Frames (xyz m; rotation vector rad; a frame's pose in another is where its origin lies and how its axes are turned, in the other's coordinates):
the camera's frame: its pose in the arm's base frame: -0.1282 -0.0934 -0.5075 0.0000 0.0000 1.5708
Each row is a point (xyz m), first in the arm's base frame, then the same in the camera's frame.
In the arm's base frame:
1: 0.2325 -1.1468 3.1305
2: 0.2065 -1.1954 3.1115
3: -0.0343 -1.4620 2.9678
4: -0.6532 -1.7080 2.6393
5: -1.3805 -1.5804 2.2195
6: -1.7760 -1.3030 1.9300
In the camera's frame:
1: -1.0534 -0.3607 3.6380
2: -1.1020 -0.3347 3.6190
3: -1.3686 -0.0939 3.4753
4: -1.6146 0.5250 3.1468
5: -1.4870 1.2523 2.7270
6: -1.2096 1.6478 2.4375

